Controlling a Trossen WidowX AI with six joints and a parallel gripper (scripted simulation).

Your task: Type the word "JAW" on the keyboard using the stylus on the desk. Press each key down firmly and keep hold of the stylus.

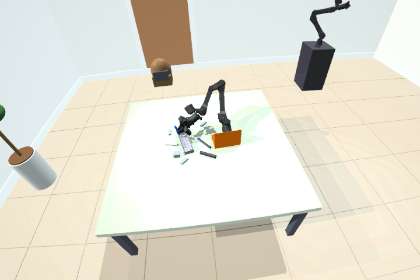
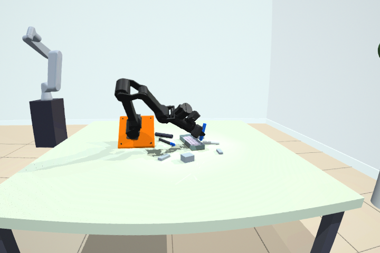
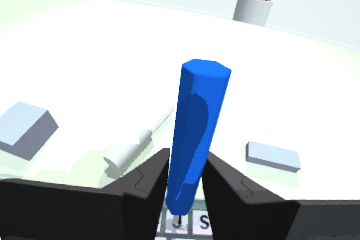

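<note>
Right now my gripper tip is 6 cm above the j key, 2 cm past it and 1 cm to the left of it. Also, from my gripper tip: white stick 6 cm to the left, 6 cm below, 5 cm ahead; then black-and-blue pen 18 cm behind, 6 cm below, 5 cm to the left; then blue stylus 2 cm below, 2 cm behind.
</note>
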